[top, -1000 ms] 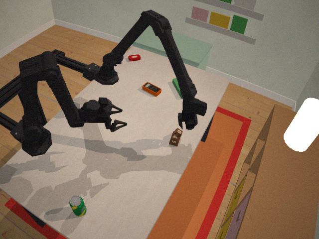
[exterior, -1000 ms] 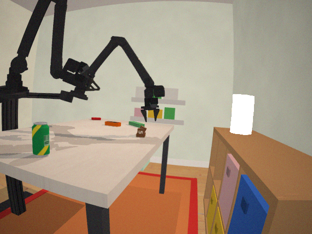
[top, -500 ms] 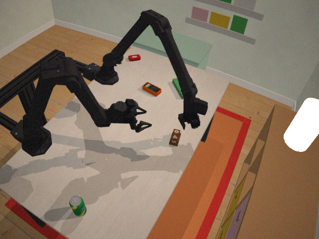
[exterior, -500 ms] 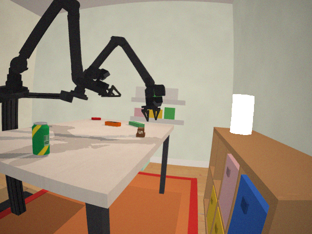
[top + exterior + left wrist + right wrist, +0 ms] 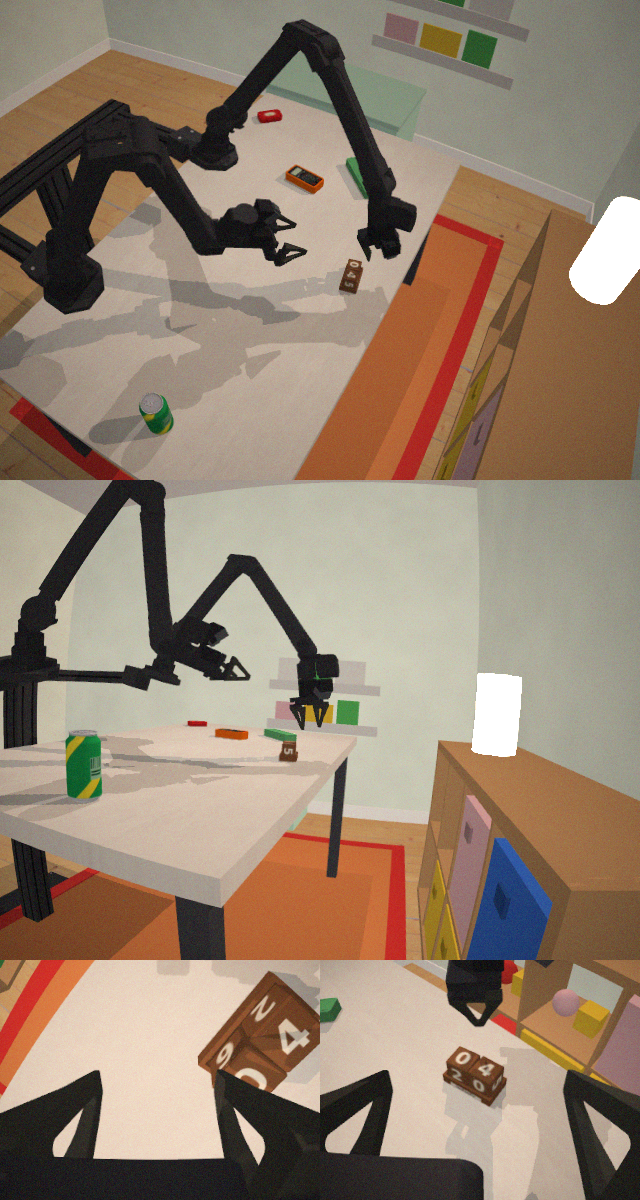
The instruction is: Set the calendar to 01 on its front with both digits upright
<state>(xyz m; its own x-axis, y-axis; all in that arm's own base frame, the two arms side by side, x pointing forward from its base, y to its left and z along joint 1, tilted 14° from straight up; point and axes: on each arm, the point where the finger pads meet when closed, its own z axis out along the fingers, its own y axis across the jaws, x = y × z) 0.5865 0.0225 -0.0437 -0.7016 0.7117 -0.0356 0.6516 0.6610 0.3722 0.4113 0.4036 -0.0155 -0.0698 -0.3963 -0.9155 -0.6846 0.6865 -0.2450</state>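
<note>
Right now the brown number cube is 7 cm below my left hand, 6 cm behind it and 2 cm to the right of it. The rest, counted from my left hand: red item (72 cm behind, 56 cm to the left, 9 cm below); brown tray (9 cm below, 5 cm behind, 4 cm to the right); orange multimeter (39 cm behind, 27 cm to the left, 9 cm below).
</note>
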